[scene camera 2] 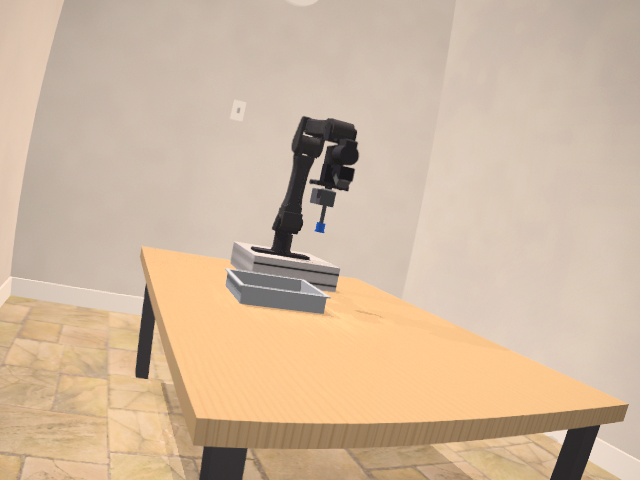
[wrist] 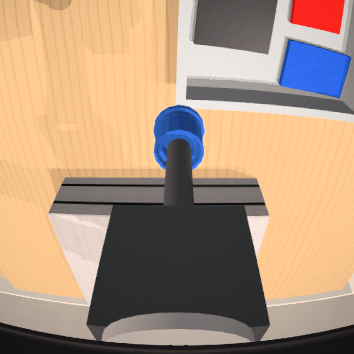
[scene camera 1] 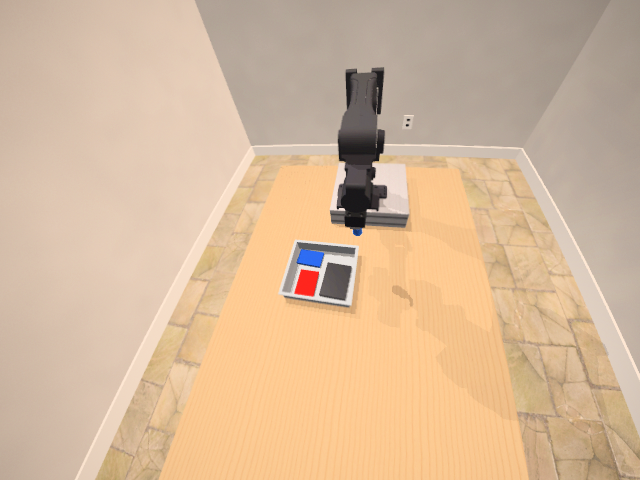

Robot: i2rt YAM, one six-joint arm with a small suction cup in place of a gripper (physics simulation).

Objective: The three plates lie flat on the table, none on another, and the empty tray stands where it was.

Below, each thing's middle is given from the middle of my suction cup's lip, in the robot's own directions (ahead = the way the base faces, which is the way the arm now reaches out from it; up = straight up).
Now: the black plate [scene camera 1: 336, 278] 70 mm ahead of my suction cup, 70 mm to the right of it and 200 mm below it. Also, from my suction cup: grey tray [scene camera 2: 249, 288]: 60 mm ahead, 120 mm to the right, 190 mm below; then blue plate [wrist: 308, 67]: 10 mm behind, 180 mm to the right, 200 mm below.
